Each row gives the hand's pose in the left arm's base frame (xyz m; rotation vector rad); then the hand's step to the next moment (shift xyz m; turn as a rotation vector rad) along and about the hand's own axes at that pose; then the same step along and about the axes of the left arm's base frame.
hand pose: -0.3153 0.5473 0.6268 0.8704 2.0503 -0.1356
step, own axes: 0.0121 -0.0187 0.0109 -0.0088 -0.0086 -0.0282
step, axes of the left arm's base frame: -0.0087 -0.0119 -0.0199 -0.0215 0.0001 0.0220
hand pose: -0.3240 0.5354 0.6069 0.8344 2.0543 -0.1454
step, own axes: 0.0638 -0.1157 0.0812 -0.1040 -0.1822 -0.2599
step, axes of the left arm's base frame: -0.0383 -0.0886 -0.1214 -0.2524 -0.0894 0.1996
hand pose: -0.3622 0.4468 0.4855 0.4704 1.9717 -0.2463
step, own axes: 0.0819 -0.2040 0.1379 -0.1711 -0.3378 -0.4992
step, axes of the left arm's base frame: -0.0057 -0.2179 -0.1408 -0.4904 -0.1545 0.3580
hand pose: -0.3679 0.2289 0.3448 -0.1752 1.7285 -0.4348
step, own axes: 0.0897 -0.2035 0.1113 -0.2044 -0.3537 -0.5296
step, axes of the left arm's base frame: 0.0647 -0.2392 -0.0207 -0.5150 -0.1516 0.3990
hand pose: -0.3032 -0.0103 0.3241 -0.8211 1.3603 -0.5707
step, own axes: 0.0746 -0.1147 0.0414 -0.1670 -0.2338 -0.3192
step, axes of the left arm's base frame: 0.0634 -0.1201 0.0447 -0.3147 -0.0700 0.2837
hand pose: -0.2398 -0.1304 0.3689 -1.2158 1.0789 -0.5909
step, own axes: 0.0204 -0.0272 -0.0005 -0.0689 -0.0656 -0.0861
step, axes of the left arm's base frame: 0.0126 -0.0254 0.0187 -0.0943 0.0005 0.0870
